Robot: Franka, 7 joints.
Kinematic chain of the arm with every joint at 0, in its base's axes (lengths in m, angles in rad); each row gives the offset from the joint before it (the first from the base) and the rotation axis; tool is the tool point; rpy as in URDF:
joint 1: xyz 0 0 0.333 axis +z
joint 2: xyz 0 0 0 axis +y
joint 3: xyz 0 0 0.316 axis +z
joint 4: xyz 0.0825 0 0 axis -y
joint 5: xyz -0.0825 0 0.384 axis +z
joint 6: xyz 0 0 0 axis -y
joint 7: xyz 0.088 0 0 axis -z
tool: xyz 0 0 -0.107 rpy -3.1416 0 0
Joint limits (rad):
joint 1: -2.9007..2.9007
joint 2: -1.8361..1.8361
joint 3: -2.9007..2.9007
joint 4: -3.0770..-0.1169
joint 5: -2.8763..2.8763
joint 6: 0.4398..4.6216
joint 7: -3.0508..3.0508
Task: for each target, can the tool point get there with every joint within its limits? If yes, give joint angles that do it. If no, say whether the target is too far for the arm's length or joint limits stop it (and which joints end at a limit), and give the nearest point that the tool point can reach.
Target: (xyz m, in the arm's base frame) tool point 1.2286 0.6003 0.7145
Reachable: no: too far | nearest point 0.7425 0.3628 0.5635 | short by 0.562 m
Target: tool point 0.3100 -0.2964 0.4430
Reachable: yes | joints 0.4727 -0.1325 -1.5144 -2.4913 1.8943 0.8514 -0.9474
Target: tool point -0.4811 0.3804 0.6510
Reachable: yes | joints -1.5304 -0.6951 -1.7317 -1.6591 0.1985 4.0846 -0.4107
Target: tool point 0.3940 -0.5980 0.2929
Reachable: yes | joints -1.9507 1.5075 1.3452 -1.6391 2.1256 1.8459 1.7118
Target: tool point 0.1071 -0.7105 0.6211
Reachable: yes | joints 0.8330 -0.8119 -1.7723 -1.3111 -1.7981 2.5307 0.7910
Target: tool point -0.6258 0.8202 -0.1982
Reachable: no: too far | nearest point -0.4627 0.6064 -0.0597 | short by 0.303 m
